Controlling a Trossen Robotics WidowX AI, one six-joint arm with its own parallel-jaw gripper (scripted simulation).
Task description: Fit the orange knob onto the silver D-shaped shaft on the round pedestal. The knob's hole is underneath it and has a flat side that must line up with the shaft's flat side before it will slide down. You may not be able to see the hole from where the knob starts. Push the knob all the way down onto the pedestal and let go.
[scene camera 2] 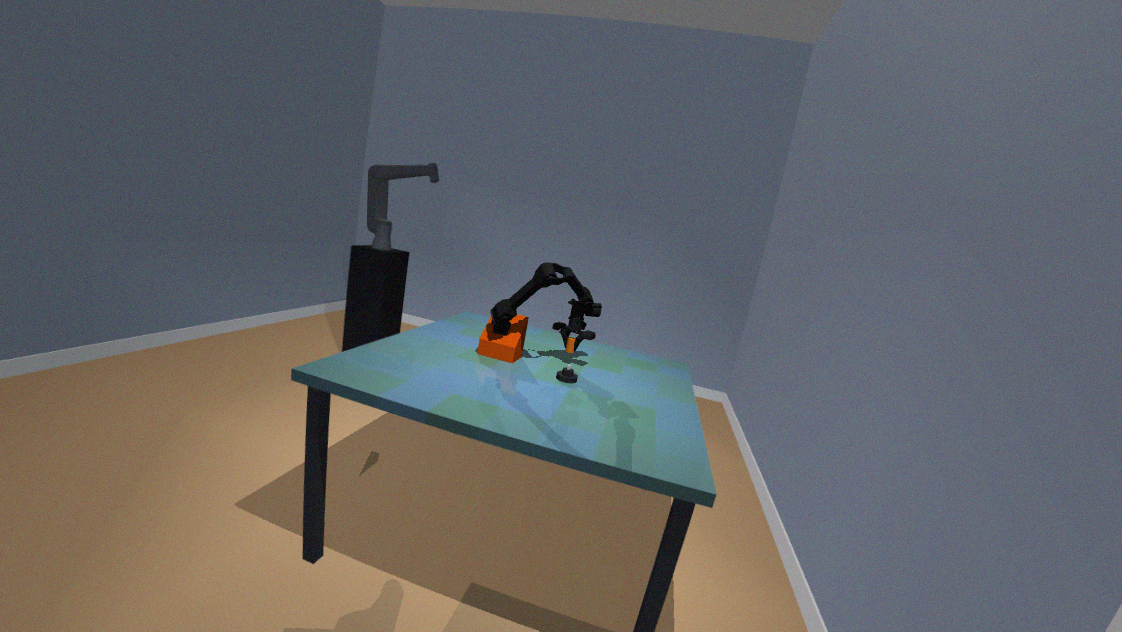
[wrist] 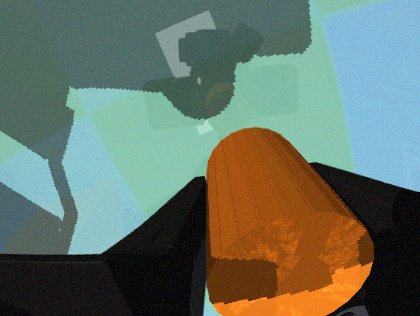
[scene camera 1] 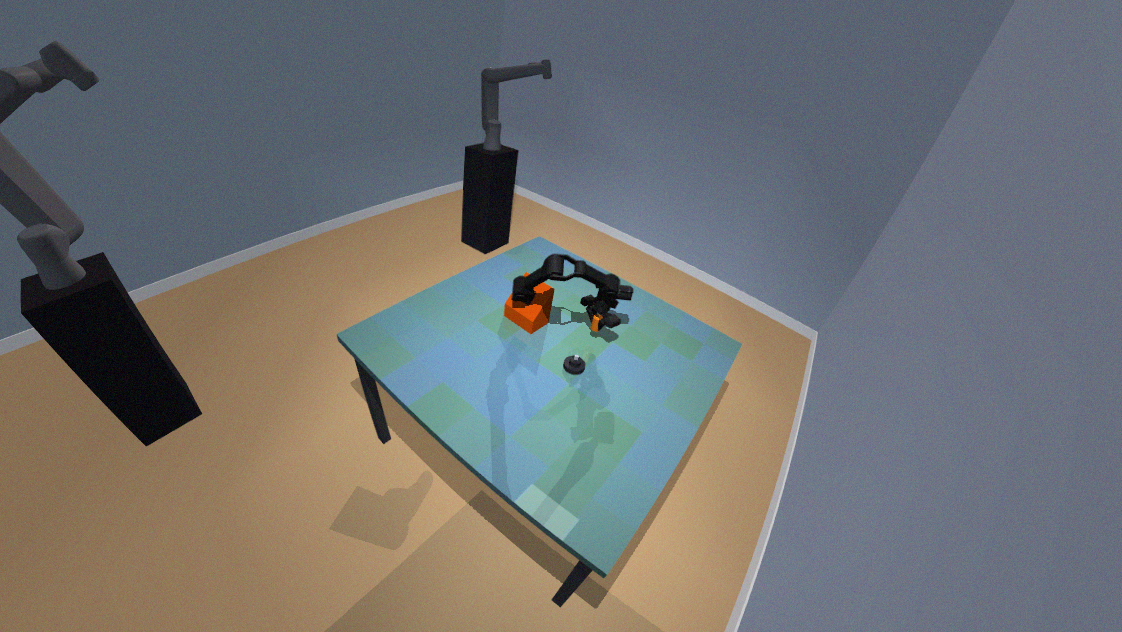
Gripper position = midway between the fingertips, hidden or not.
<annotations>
The gripper (scene camera 1: 595, 326) carries an orange knob (wrist: 275, 230).
</annotations>
